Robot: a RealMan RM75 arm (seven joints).
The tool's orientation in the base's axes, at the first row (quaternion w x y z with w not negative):
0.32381, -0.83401, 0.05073, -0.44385
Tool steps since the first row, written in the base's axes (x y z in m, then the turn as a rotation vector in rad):
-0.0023, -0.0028, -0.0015, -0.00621, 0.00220, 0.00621
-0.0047, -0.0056, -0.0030, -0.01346, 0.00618, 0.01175
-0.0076, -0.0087, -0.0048, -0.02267, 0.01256, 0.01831
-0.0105, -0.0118, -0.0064, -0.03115, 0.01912, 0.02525
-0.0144, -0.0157, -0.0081, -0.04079, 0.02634, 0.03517
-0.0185, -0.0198, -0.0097, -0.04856, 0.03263, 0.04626
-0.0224, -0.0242, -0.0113, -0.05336, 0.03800, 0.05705
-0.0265, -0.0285, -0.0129, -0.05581, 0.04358, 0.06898
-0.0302, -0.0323, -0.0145, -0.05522, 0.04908, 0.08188
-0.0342, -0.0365, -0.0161, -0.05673, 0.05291, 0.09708
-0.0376, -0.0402, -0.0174, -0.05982, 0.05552, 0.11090
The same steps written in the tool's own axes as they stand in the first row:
-0.0014, 0.0026, -0.0026, -0.00016, -0.00662, -0.00617
-0.0029, 0.0052, -0.0052, -0.00207, -0.01446, -0.01200
-0.0047, 0.0081, -0.0083, -0.00534, -0.02517, -0.01857
-0.0064, 0.0109, -0.0114, -0.00797, -0.03611, -0.02463
-0.0085, 0.0141, -0.0157, -0.00943, -0.04953, -0.03244
-0.0106, 0.0175, -0.0203, -0.00859, -0.06254, -0.03972
-0.0124, 0.0211, -0.0248, -0.00584, -0.07404, -0.04505
-0.0144, 0.0246, -0.0295, -0.00094, -0.08590, -0.04891
-0.0164, 0.0277, -0.0336, 0.00649, -0.09765, -0.05085
-0.0184, 0.0311, -0.0381, 0.01491, -0.10986, -0.05614
-0.0199, 0.0341, -0.0421, 0.02186, -0.12062, -0.06271

